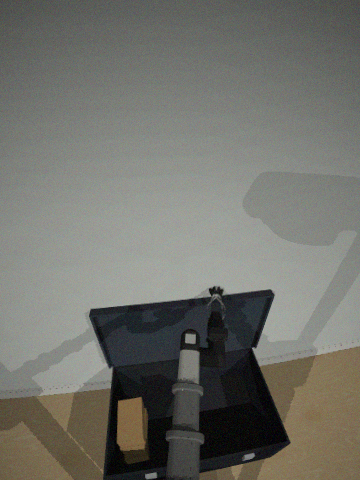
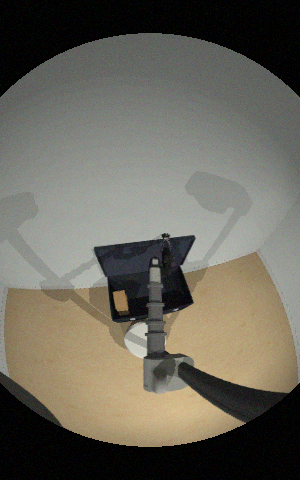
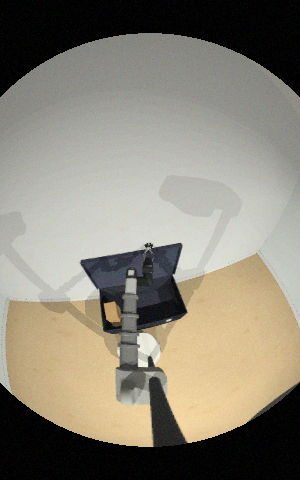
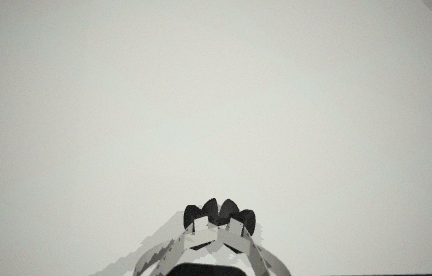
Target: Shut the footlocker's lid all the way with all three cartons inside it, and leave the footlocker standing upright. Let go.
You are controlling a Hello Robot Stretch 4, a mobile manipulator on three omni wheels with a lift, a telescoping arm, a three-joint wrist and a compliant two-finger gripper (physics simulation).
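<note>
The dark blue footlocker (image 1: 220, 460) (image 2: 175, 309) (image 3: 155, 323) stands upright on the floor. Its lid (image 1: 150, 330) (image 2: 130, 260) (image 3: 110, 270) is open and tilted back toward the wall. A tan carton (image 1: 131, 422) (image 2: 120, 301) (image 3: 111, 312) is inside at the left end. I cannot make out the other two cartons; the arm and dark shadow hide part of the inside. My gripper (image 1: 216, 290) (image 2: 166, 235) (image 3: 148, 245) (image 4: 221, 215) is shut and empty, its fingertips at the lid's top edge, right of the middle. Whether they touch the lid I cannot tell.
The pale wall (image 1: 165, 200) (image 4: 215, 100) rises close behind the lid. My telescoping arm (image 1: 184, 410) (image 2: 155, 317) (image 3: 129, 327) reaches over the footlocker's front and inside. A white round shape (image 2: 134, 337) (image 3: 147, 346) lies in front of the footlocker, partly behind the arm.
</note>
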